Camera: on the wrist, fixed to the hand. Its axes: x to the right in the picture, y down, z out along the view.
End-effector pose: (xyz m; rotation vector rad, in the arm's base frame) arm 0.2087 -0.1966 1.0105 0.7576 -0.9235 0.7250
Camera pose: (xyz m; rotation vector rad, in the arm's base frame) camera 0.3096 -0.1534 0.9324 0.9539 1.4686 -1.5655
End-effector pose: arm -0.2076 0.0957 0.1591 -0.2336 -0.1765 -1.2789
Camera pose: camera -0.2874 0.0619 0.0559 -0.7211 -0.1396 1.8121
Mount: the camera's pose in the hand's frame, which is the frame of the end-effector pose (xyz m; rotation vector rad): -0.0178 -0.0780 -0.1084 -0.2579 -0.8241 2.9704
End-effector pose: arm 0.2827 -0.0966 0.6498 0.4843 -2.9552 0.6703
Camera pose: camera 0.3246 -0.1114 0.7770 2.1369 0.5003 0.2025
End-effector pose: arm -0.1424 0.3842 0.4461 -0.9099 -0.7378 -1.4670
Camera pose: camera -0.2328 0.3075 0.3821 -1.2827 0.6351 1.5213
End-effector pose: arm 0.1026 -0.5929 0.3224 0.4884 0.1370 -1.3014
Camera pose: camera 0.0427 -0.5457 0.2114 -0.3607 -0.8439 1.5261
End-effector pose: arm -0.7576 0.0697 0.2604 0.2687 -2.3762 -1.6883
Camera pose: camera -0.7085 -0.0491 0.2201 -2.4249 -0.2278 -0.0071
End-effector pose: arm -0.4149 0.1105 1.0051 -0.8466 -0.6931 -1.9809
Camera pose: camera -0.5074 0.0781 0.9127 -1.1742 0.6113 1.0289
